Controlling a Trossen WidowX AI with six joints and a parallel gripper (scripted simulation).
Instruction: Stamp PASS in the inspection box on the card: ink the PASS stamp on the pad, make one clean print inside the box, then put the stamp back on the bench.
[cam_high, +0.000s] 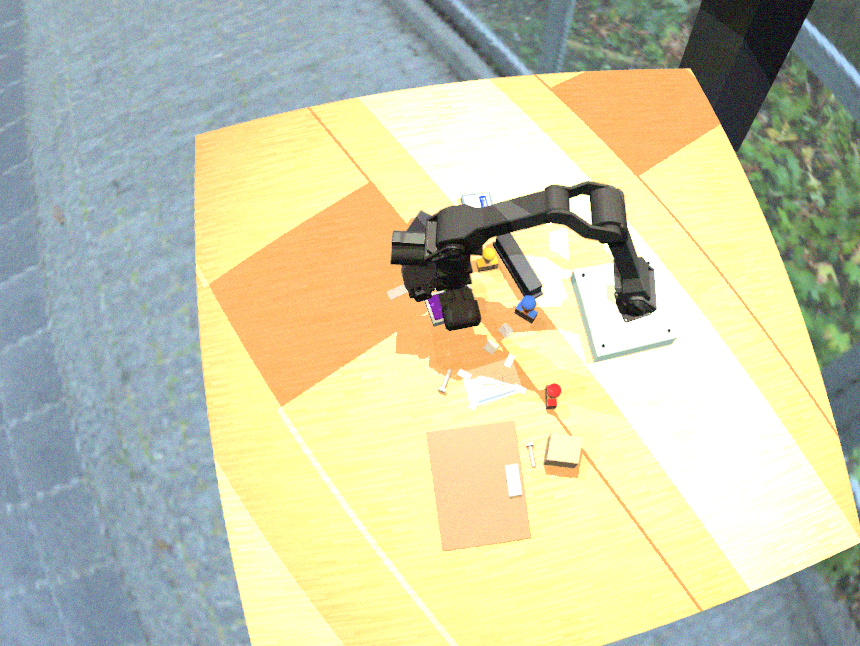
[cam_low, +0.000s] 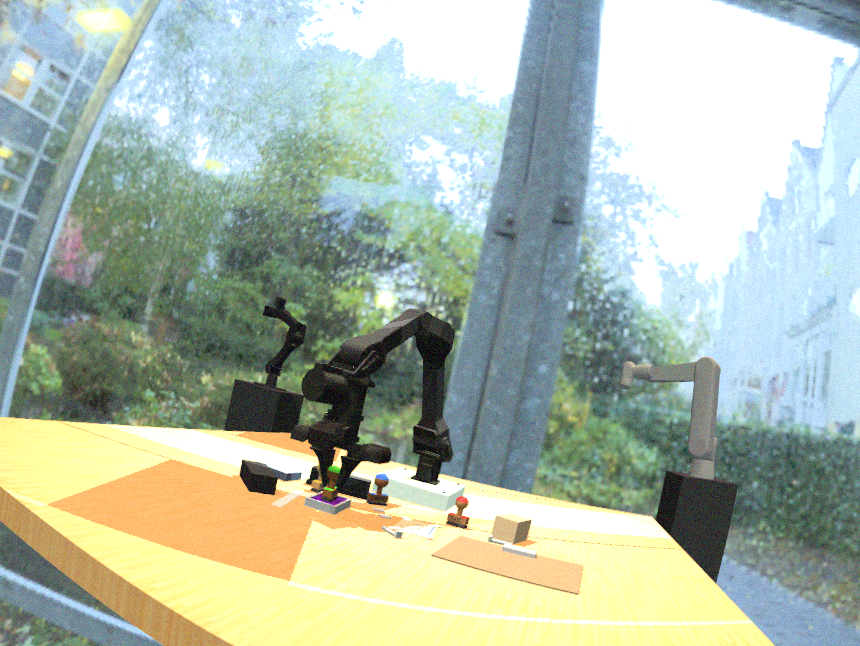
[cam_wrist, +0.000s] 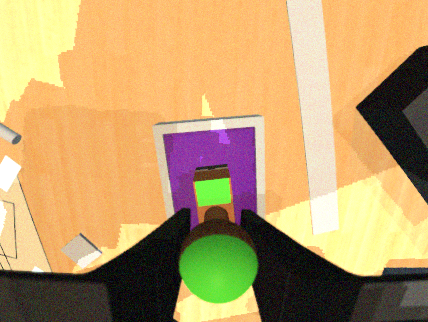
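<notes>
Now: the green-knobbed stamp right at my gripper tip. The rest, counted from my gripper tip: yellow stamp 90 mm behind, 60 mm to the right, 20 mm below; then blue-knobbed stamp 130 mm behind, 60 mm to the left, 20 mm below; then ink pad 30 mm below.
</notes>
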